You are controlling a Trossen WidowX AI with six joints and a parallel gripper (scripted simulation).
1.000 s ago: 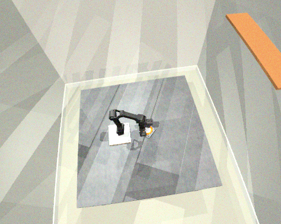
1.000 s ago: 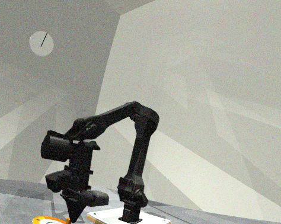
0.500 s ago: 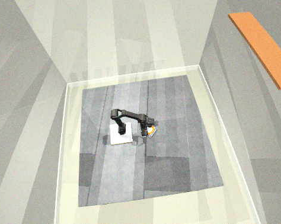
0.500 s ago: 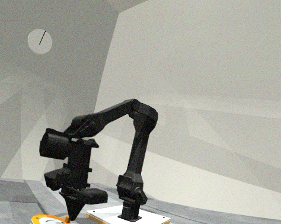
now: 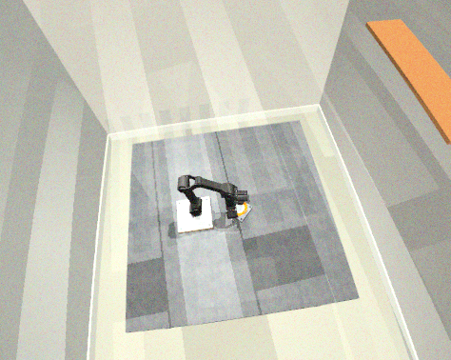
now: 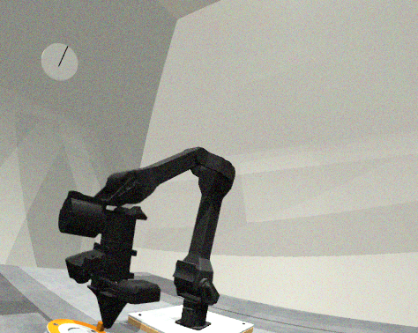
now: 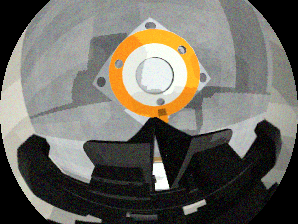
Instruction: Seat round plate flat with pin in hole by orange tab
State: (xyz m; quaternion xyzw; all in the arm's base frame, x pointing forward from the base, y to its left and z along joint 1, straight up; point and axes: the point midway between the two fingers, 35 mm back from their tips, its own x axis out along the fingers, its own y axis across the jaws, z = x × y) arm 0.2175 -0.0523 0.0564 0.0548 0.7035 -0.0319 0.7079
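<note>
Now: gripper tip 3 cm short of the round orange plate and 1 cm to the left of it. Also, from my gripper tip: grey square base: 5 cm ahead, 2 cm below, 1 cm to the right.
</note>
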